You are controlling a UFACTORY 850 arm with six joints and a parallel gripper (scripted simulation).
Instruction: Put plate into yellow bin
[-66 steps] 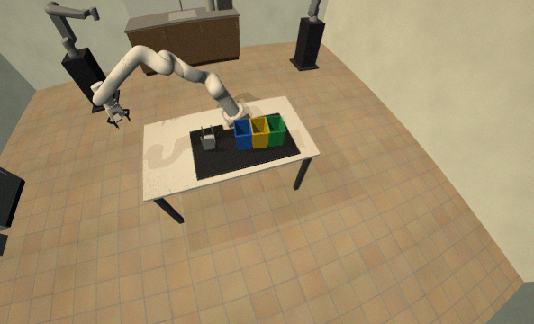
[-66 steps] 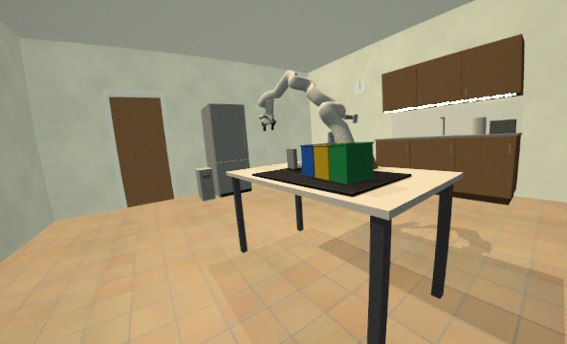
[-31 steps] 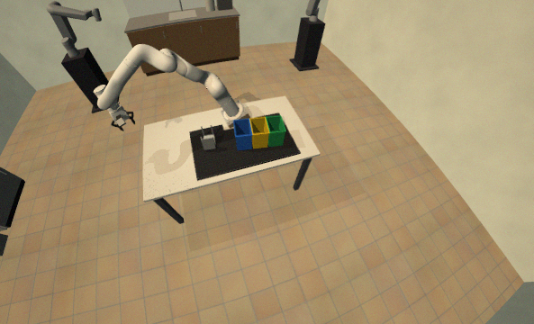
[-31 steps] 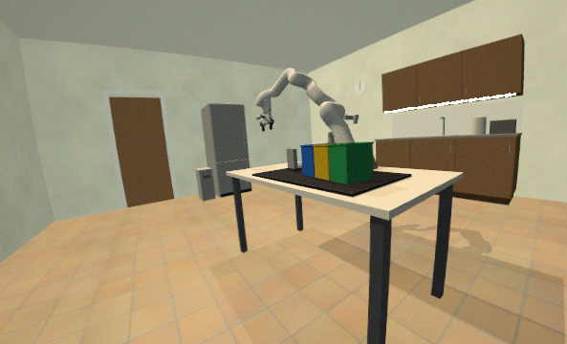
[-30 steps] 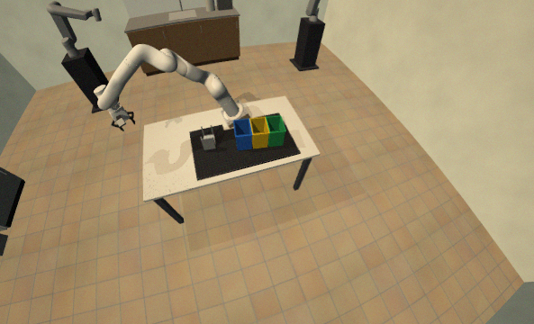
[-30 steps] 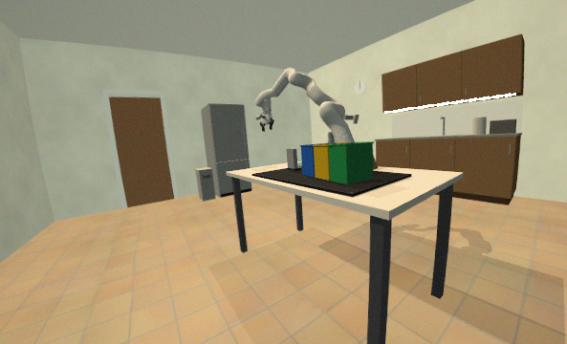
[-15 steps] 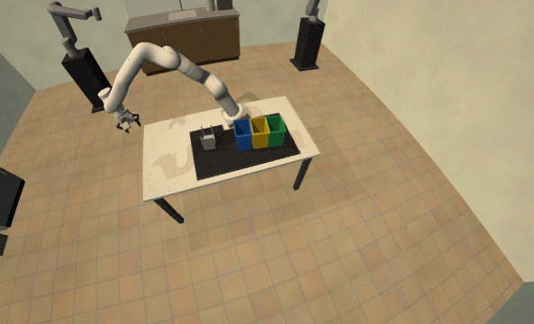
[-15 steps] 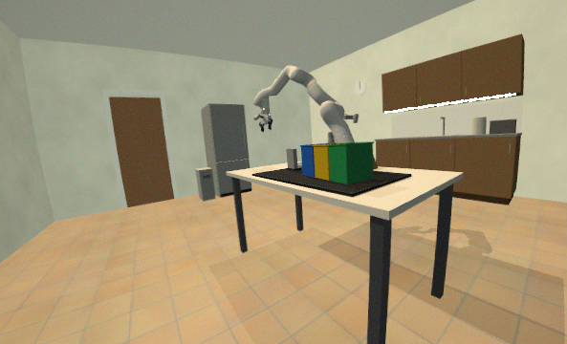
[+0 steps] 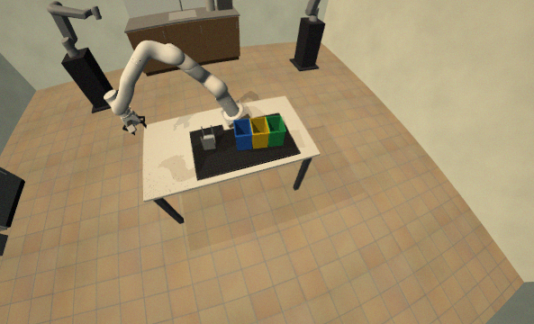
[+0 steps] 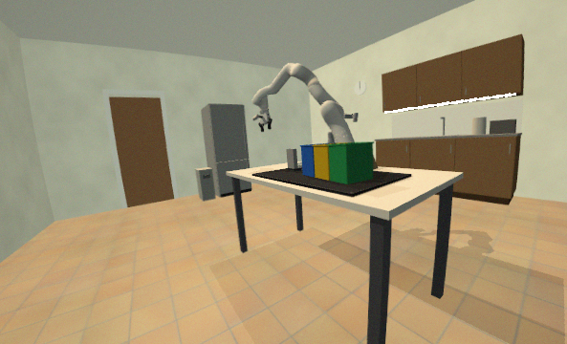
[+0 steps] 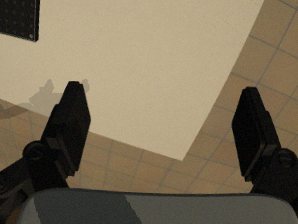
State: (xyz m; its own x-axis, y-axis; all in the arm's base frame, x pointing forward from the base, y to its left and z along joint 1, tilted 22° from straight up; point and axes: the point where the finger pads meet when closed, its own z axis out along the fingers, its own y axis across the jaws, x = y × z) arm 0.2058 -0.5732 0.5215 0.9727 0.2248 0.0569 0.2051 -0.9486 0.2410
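Now: hand 30 mm short of the 96-well plate, 450 mm to the right of it and 290 mm above it. Round my hand: green bin: 150 mm ahead, 970 mm to the left, 240 mm below; yellow bin: 120 mm ahead, 850 mm to the left, 240 mm below; blue bin: 100 mm ahead, 720 mm to the left, 240 mm below.
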